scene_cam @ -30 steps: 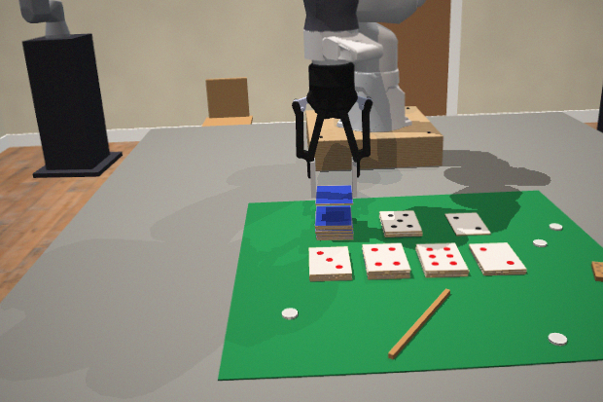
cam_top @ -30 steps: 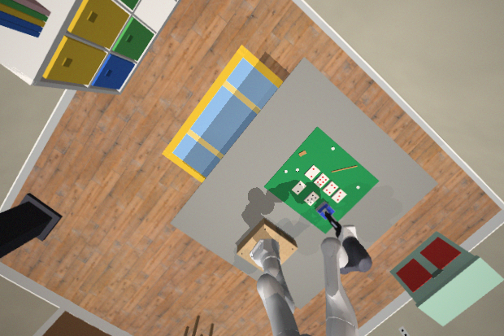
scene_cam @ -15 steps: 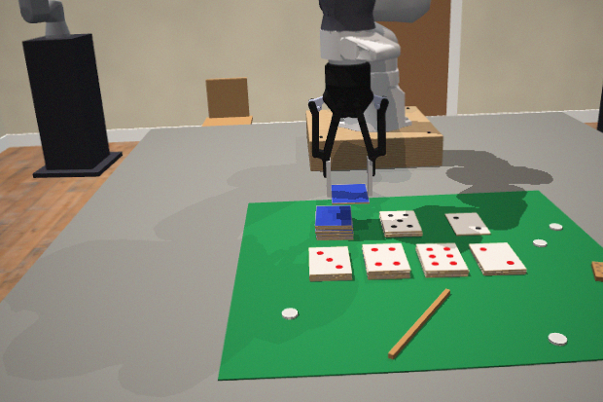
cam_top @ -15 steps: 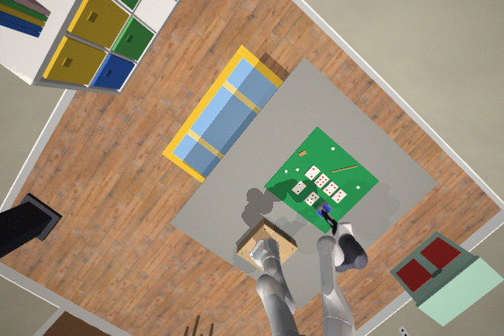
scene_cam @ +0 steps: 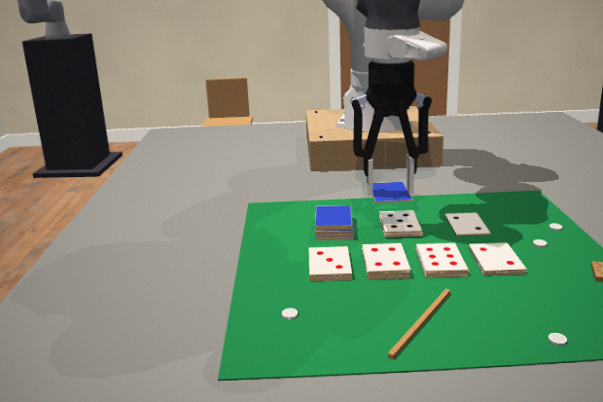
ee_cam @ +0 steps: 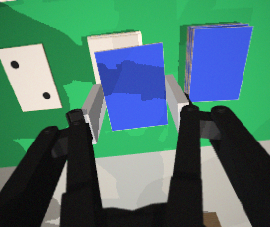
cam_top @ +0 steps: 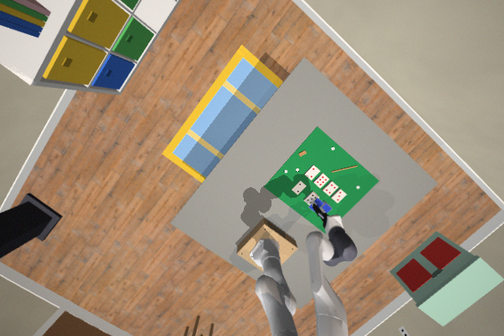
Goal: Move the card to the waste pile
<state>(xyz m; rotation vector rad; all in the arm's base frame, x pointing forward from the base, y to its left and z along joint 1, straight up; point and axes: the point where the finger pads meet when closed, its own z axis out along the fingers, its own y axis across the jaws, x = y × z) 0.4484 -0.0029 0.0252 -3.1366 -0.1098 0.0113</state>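
Now: the green mat 130 mm ahead of my hand, 40 mm to the left of it and 110 mm below it. Also, from my hand: wooden stick 300 mm ahead, 20 mm to the left, 90 mm below.
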